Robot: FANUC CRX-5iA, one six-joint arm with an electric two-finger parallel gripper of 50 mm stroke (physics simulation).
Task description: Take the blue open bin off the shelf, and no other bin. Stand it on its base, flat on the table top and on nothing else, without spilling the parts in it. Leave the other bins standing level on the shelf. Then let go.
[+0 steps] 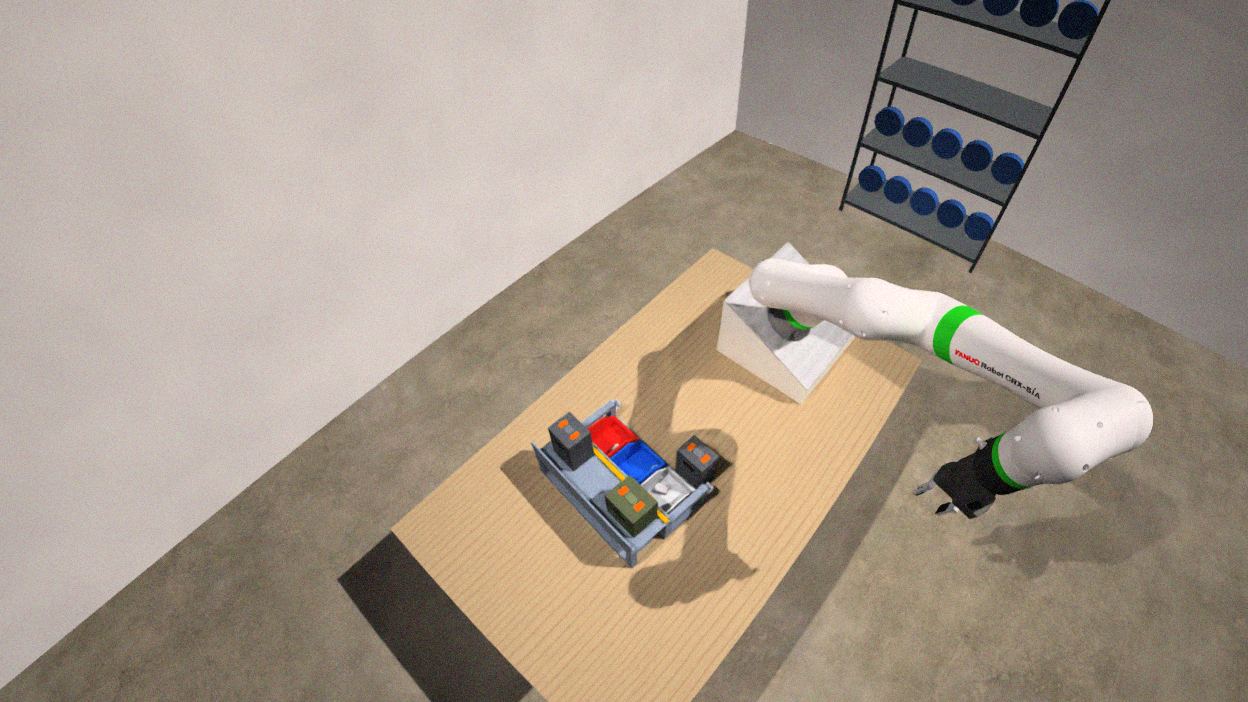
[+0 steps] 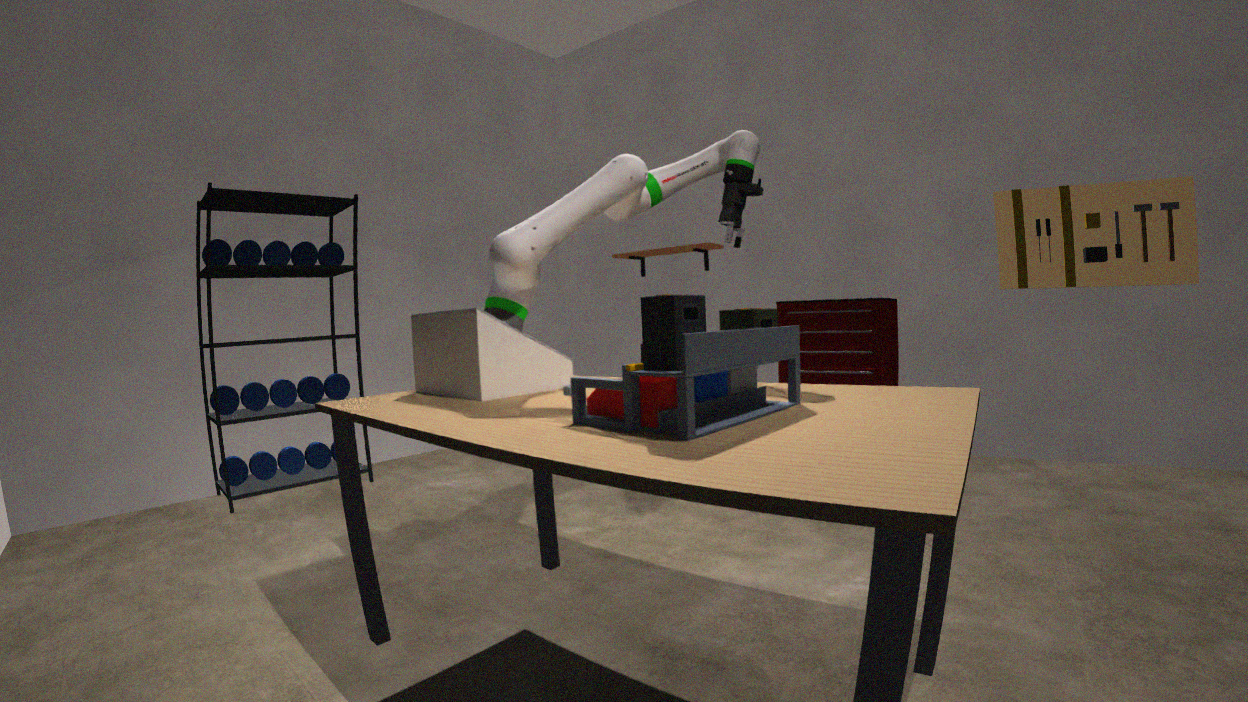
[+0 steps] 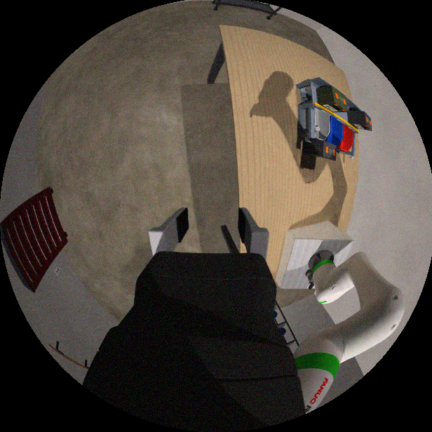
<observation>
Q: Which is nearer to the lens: the blue open bin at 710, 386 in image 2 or the red bin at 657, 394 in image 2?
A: The red bin.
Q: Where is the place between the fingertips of my gripper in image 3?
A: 212, 217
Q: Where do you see a red bin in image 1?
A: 606, 432
</observation>
